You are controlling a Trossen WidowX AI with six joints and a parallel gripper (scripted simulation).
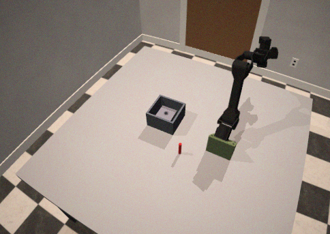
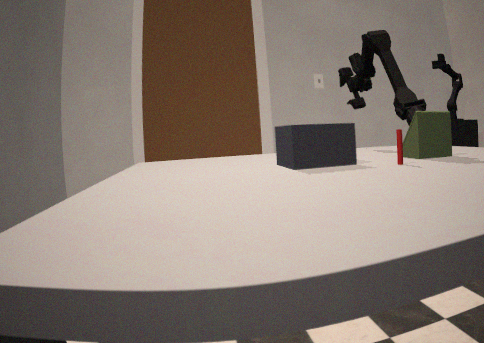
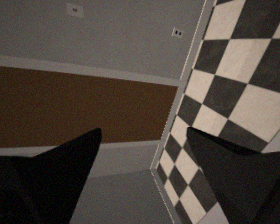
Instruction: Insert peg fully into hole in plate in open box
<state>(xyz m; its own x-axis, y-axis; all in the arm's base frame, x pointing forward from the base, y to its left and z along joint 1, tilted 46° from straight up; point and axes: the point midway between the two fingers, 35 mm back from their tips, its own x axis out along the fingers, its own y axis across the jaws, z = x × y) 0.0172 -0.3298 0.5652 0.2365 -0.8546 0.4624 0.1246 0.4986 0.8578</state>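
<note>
Right now the red peg is 77 cm to the left of my hand, 20 cm below it and 12 cm ahead of it. The rest, counted from my hand: box (63 cm to the left, 30 cm ahead, 22 cm below).
</note>
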